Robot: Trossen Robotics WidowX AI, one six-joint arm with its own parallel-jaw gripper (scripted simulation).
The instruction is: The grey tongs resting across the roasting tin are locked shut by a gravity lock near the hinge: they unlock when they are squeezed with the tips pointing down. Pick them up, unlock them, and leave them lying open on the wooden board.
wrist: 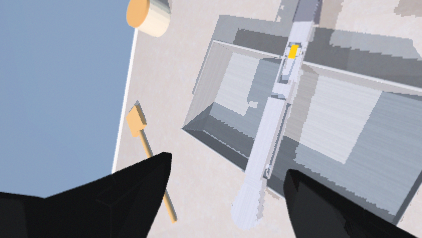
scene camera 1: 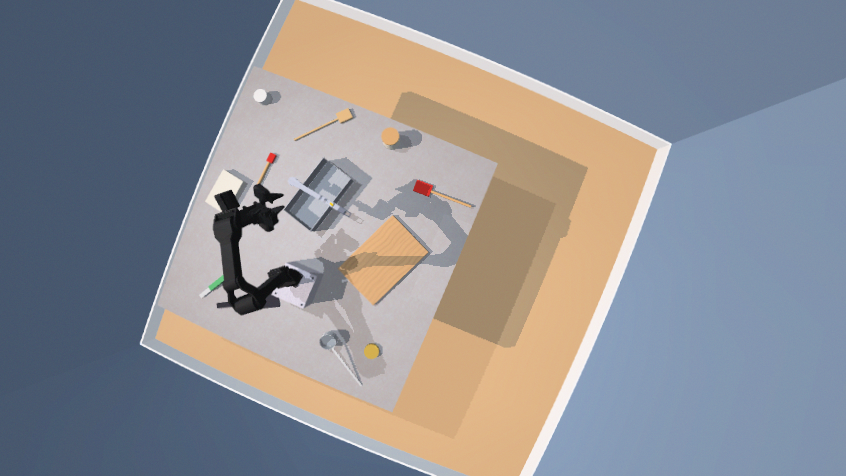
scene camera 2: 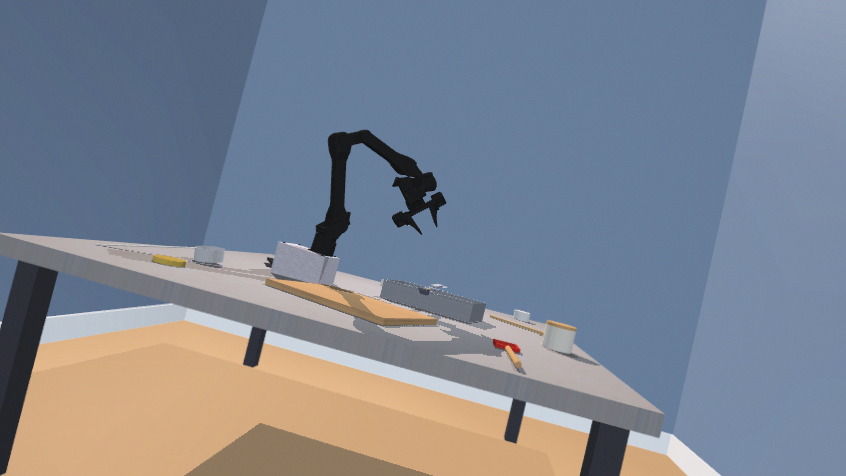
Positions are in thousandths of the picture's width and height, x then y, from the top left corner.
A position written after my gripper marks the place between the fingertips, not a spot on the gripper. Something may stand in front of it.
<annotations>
My gripper shows in the wrist view (541, 716), in scene camera 1 (335, 421) and in scene camera 2 (508, 484).
</annotations>
